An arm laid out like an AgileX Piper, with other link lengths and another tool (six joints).
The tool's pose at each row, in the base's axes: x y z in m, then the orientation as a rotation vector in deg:
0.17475 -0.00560 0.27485 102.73 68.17 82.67
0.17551 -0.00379 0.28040 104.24 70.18 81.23
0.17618 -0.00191 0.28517 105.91 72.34 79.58
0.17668 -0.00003 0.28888 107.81 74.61 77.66
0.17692 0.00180 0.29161 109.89 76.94 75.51
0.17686 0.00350 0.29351 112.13 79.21 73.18
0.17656 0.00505 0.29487 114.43 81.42 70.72
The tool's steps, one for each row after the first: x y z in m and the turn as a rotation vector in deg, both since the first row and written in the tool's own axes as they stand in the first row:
0.00425 0.00403 -0.00061 2.23 -0.47 -0.26
0.00818 0.00735 -0.00109 4.67 -1.01 -0.51
0.01161 0.00973 -0.00143 7.34 -1.70 -0.73
0.01452 0.01124 -0.00176 10.18 -2.49 -0.90
0.01692 0.01203 -0.00215 13.12 -3.39 -0.97
0.01892 0.01236 -0.00264 16.08 -4.35 -0.99

